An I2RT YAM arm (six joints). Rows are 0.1 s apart.
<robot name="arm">
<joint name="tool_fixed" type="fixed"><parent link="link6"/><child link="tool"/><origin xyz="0 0 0" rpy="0 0 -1.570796"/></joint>
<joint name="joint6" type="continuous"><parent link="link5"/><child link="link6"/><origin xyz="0.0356 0 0.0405" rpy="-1.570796 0 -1.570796"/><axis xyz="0 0 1"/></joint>
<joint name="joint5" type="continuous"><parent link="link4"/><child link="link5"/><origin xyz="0.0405 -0.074 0.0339" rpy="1.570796 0 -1.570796"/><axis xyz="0 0 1"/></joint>
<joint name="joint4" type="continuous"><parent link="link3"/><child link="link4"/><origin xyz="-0.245 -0.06 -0.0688" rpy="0 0 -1.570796"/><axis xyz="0 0 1"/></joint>
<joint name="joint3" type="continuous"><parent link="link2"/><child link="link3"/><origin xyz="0.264 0 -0.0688" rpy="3.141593 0 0"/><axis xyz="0 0 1"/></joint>
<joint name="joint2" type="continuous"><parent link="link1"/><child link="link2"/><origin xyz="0.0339 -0.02 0.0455" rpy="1.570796 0 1.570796"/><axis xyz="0 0 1"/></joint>
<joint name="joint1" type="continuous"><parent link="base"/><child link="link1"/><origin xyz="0 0 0.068" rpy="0 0 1.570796"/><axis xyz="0 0 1"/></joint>
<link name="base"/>
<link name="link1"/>
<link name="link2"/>
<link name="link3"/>
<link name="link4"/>
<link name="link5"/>
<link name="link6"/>
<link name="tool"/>
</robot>
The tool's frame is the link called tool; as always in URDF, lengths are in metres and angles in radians. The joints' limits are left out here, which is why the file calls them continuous.
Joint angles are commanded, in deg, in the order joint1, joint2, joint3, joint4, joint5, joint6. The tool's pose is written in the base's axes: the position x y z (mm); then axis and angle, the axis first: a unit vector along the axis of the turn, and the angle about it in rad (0 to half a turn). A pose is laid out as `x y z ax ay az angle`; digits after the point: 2 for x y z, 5 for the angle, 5 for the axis.
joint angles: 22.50 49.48 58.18 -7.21 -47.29 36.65
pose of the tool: 156.01 92.93 413.11 -0.22885 0.74285 0.62913 2.24710
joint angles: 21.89 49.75 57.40 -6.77 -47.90 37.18
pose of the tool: 159.13 92.41 408.58 -0.22258 0.74506 0.62876 2.26114
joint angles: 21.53 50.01 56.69 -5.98 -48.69 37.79
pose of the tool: 161.52 92.47 405.05 -0.22011 0.74409 0.63078 2.27499
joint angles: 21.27 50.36 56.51 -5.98 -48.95 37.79
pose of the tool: 163.70 92.54 402.99 -0.21783 0.74591 0.62942 2.28214
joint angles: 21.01 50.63 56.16 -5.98 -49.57 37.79
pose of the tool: 165.51 92.59 400.16 -0.21726 0.74665 0.62873 2.29448
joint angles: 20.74 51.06 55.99 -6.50 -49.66 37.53
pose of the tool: 168.10 92.67 397.01 -0.21311 0.75103 0.62493 2.30484
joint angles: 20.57 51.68 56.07 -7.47 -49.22 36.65
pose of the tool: 171.32 93.09 393.98 -0.20919 0.75822 0.61753 2.30924
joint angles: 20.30 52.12 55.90 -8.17 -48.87 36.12
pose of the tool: 174.10 92.99 390.44 -0.20364 0.76469 0.61137 2.31485
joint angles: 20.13 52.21 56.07 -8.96 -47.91 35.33
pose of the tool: 175.04 92.30 389.79 -0.19970 0.77125 0.60439 2.30420
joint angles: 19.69 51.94 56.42 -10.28 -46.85 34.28
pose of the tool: 174.52 90.04 390.38 -0.19549 0.77919 0.59552 2.28714
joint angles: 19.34 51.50 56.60 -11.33 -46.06 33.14
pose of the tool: 173.12 87.93 390.94 -0.19525 0.78501 0.58790 2.26955
